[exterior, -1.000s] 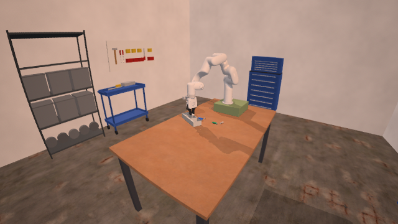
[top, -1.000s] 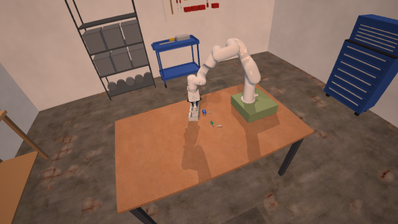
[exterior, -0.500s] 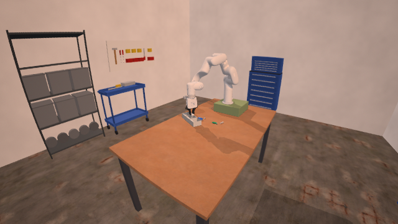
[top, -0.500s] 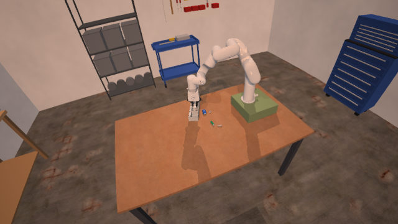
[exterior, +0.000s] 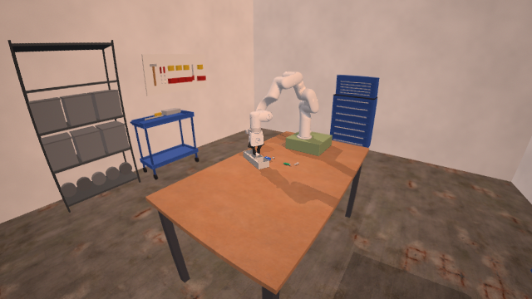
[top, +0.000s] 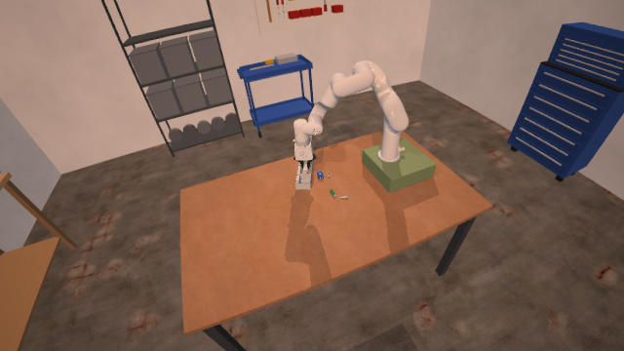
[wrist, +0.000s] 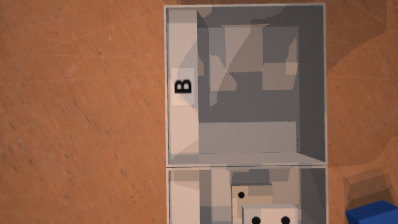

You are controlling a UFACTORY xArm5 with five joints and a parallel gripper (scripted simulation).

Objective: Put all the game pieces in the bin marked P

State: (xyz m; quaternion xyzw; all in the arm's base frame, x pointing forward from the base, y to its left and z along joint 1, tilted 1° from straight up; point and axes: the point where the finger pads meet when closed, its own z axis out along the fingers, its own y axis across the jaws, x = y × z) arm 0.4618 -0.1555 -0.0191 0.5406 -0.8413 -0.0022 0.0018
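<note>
My hand is 10 mm short of the bin marked P and 60 mm above it. Also, from my hand: hex nut (120 mm behind, 70 mm to the left, 70 mm below); blue block battery (70 mm behind, 60 mm to the left, 70 mm below); cream domino (60 mm below).
</note>
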